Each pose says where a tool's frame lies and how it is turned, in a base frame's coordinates. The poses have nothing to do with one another.
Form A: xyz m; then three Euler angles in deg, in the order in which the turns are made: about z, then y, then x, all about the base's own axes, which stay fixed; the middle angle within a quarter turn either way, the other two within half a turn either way.
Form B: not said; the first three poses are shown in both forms.
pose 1, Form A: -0.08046 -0.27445 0.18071 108.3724 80.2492 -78.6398
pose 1, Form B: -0.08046 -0.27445 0.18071 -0.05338 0.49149 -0.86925 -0.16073 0.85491 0.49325
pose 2, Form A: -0.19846 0.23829 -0.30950 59.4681 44.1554 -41.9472
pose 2, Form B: -0.19846 0.23829 -0.30950 0.36448 0.40408 -0.83897 -0.61798 0.77892 0.10669
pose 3, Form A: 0.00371 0.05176 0.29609 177.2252 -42.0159 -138.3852
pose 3, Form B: 0.00371 0.05176 0.29609 -0.74209 -0.48019 0.46768 -0.03597 0.72523 0.68757
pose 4, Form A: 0.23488 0.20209 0.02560 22.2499 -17.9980 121.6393
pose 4, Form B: 0.23488 0.20209 0.02560 0.88025 -0.44210 0.17235 -0.36012 -0.38590 0.84935
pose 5, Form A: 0.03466 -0.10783 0.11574 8.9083 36.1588 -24.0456
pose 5, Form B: 0.03466 -0.10783 0.11574 0.79765 -0.09610 -0.59542 -0.12503 0.93943 -0.31911
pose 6, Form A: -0.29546 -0.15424 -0.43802 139.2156 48.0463 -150.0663
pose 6, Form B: -0.29546 -0.15424 -0.43802 -0.50619 -0.28509 -0.81394 -0.43669 0.89857 -0.04316
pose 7, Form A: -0.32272 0.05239 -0.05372 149.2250 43.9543 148.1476
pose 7, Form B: -0.32272 0.05239 -0.05372 -0.61852 -0.74933 -0.23652 -0.36835 0.54238 -0.75508
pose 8, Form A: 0.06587 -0.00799 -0.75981 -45.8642 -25.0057 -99.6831
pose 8, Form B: 0.06587 -0.00799 -0.75981 0.63109 0.41088 0.65796 0.65042 0.18193 -0.73747
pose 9, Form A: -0.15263 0.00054 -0.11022 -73.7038 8.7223 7.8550
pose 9, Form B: -0.15263 0.00054 -0.11022 0.27736 -0.94500 -0.17333 0.94872 0.29786 -0.10584
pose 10, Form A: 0.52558 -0.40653 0.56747 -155.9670 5.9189 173.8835
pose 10, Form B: 0.52558 -0.40653 0.56747 -0.90844 0.39491 -0.13704 0.40509 0.91259 -0.05556
